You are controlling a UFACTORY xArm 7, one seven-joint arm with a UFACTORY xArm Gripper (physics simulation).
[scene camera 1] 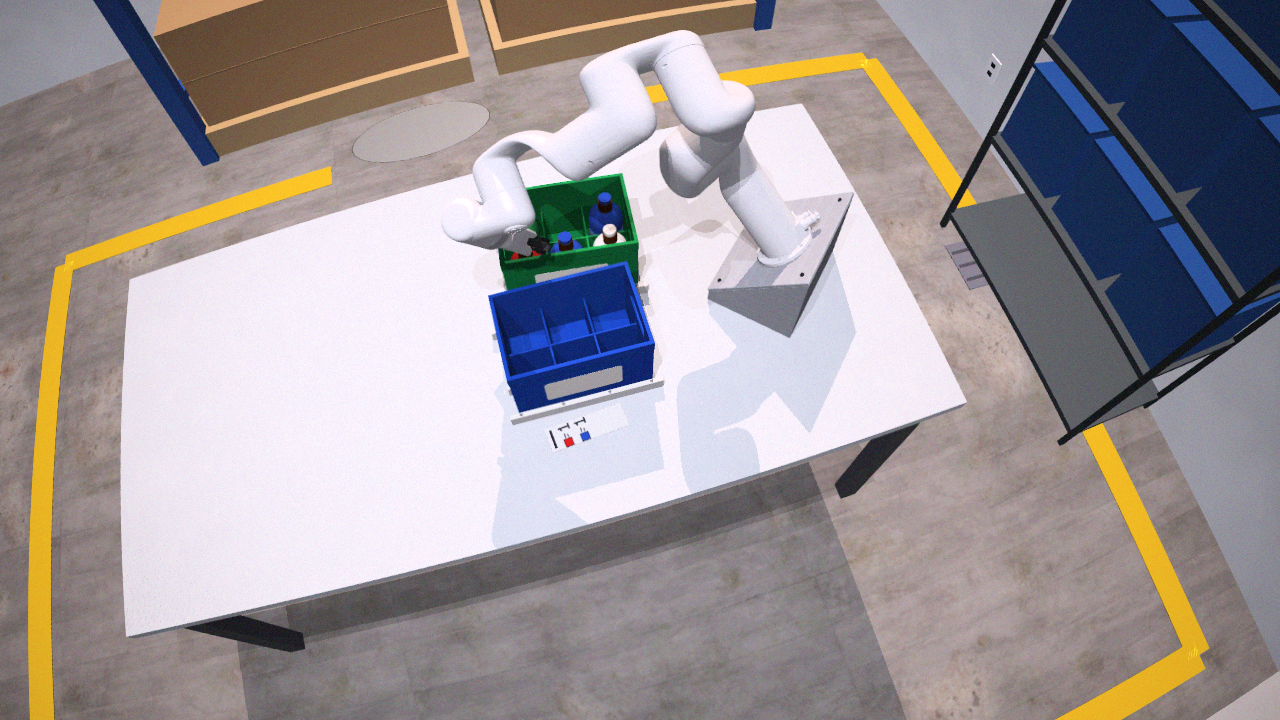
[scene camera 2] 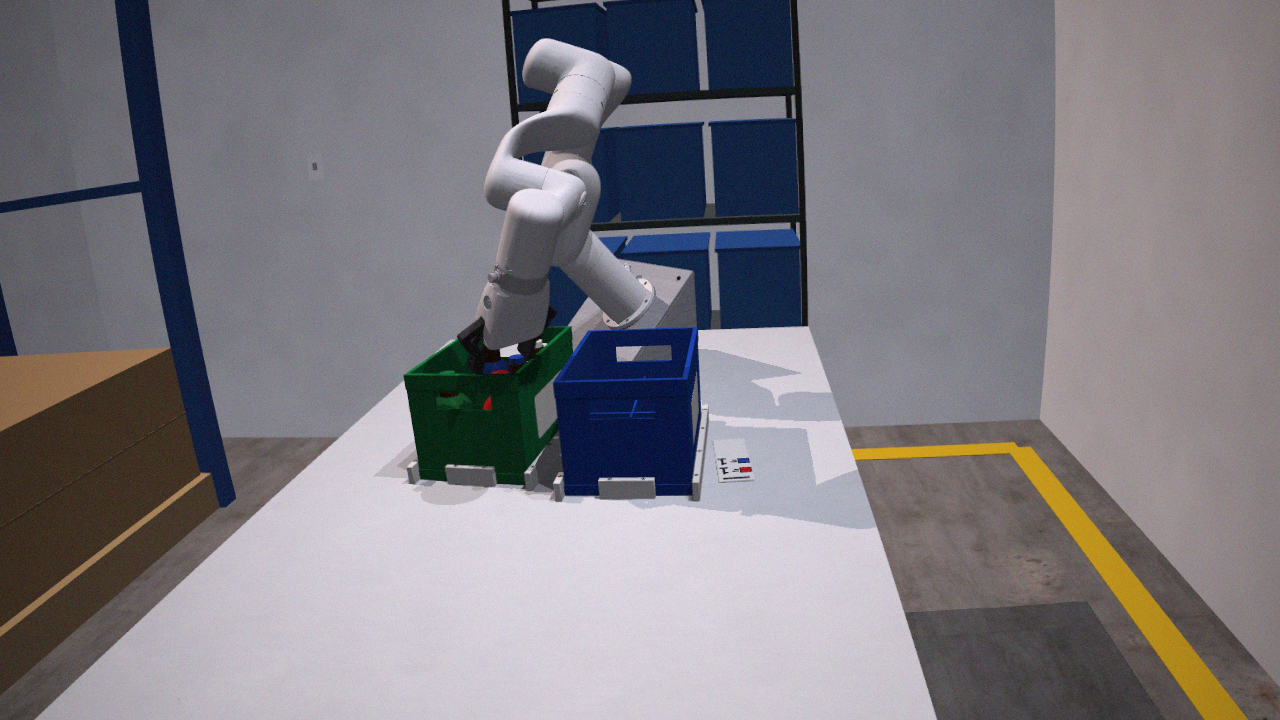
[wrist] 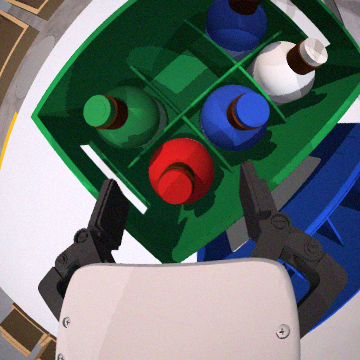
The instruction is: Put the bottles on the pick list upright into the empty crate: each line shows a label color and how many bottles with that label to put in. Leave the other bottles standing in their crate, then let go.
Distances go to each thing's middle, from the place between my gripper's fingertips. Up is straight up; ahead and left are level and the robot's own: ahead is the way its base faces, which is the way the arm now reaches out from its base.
Right now the red bottle (wrist: pixel 181 170) is 9 cm below my hand and 1 cm ahead of it. From my hand the other things lie so: pick list (scene camera 1: pixel 611 418) 35 cm to the left, 17 cm below, 1 cm ahead; green bottle (wrist: pixel 126 116) 9 cm to the right, 9 cm below, 1 cm behind; white bottle (wrist: pixel 285 71) 17 cm behind, 9 cm below, 3 cm to the left.
